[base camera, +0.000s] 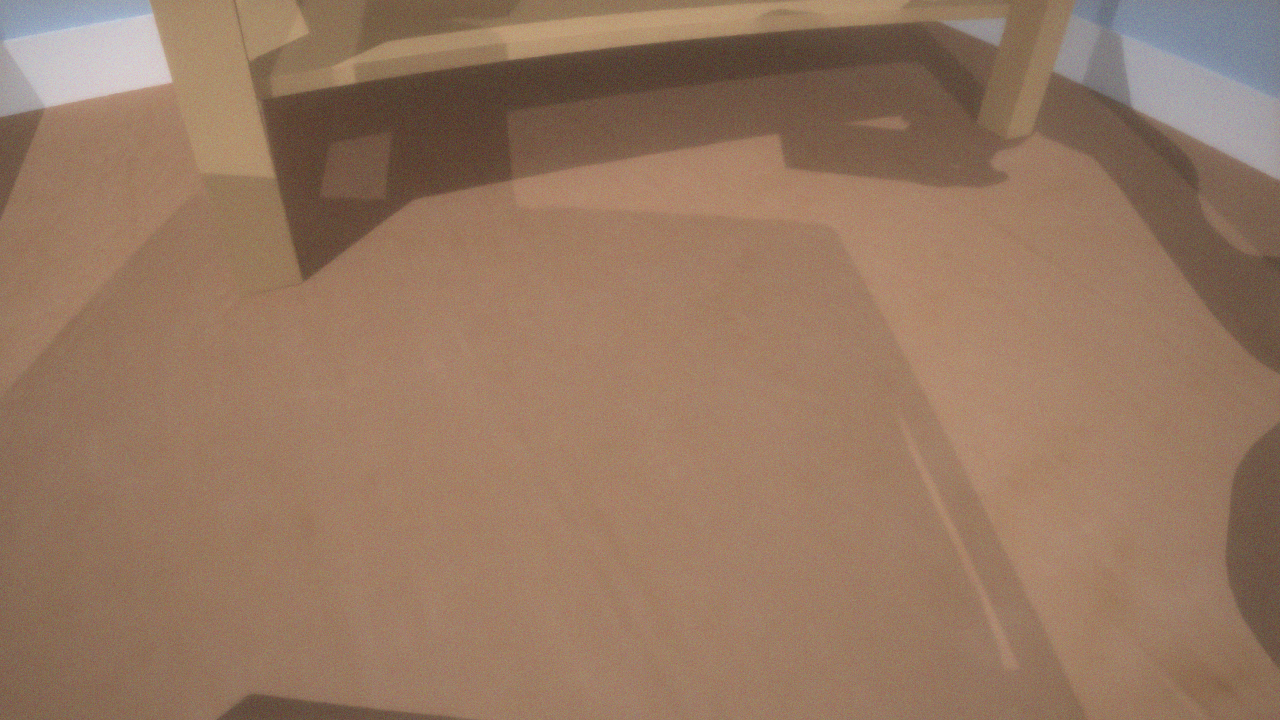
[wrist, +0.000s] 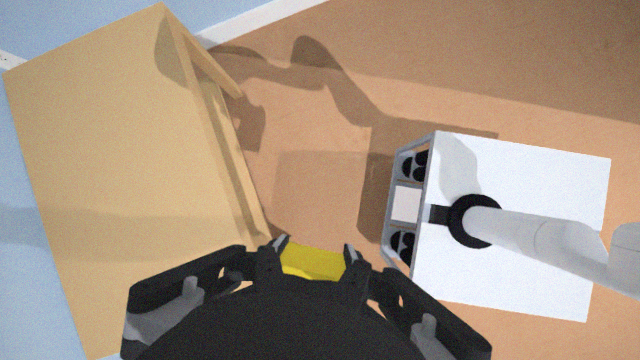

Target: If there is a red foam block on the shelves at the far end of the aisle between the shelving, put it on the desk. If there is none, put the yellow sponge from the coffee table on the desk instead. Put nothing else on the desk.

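Where they show: gripper, between the fingertips: (wrist: 315, 249); arm's base, origin of its link: (wrist: 477, 221).
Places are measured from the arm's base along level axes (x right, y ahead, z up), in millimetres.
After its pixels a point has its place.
Observation:
My gripper (wrist: 315, 249) {x -22, y 455, z 335 mm} is shut on the yellow sponge (wrist: 312, 262) {x -20, y 455, z 365 mm}, which shows between the fingertips at the lower middle of the wrist view. Behind them in that view is bare floor between a wooden table and my base. The wooden table (base camera: 228, 125) {x -286, y 575, z -259 mm} (wrist: 115, 150) {x 36, y 1052, z 53 mm} has its bare top at the left of the wrist view, and its legs and a lower board show at the top of the base view. I cannot tell from these frames whether it is the coffee table or the desk. A red foam block and the shelves do not show in either view.
My white base (wrist: 515, 285) {x -172, y -155, z -14 mm} stands right of the table in the wrist view, with brown floor (base camera: 581, 402) {x -32, y 470, z -397 mm} (wrist: 320, 195) {x -32, y 469, z -397 mm} between them. Blue walls (base camera: 1226, 35) {x 758, y 1092, z -259 mm} (wrist: 30, 280) {x -352, y 1206, z 83 mm} with white skirting (base camera: 98, 71) {x -711, y 983, z -364 mm} (wrist: 260, 21) {x 834, y 933, z -368 mm} run behind the table. Shadows cross the floor.

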